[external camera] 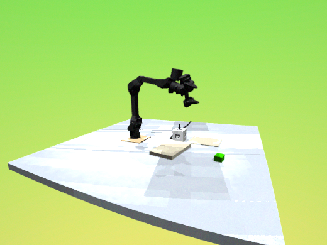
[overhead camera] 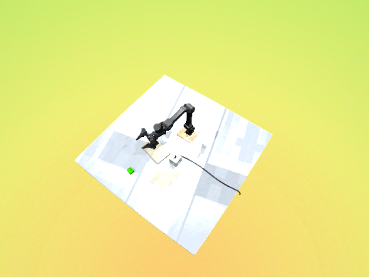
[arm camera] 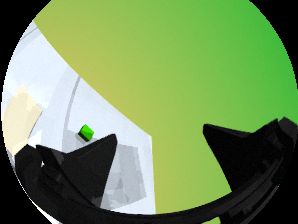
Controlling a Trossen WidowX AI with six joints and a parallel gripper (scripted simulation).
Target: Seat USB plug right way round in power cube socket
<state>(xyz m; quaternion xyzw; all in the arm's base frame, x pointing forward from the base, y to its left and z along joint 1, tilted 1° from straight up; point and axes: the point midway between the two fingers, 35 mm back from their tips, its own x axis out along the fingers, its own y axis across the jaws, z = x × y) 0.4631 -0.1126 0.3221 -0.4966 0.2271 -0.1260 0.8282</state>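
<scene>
The usb plug lies 18 cm behind my gripper tip, 20 cm to the left of it and 23 cm below it. The rest, counted from my gripper tip: green block (13 cm ahead, 4 cm to the right, 31 cm below).
</scene>
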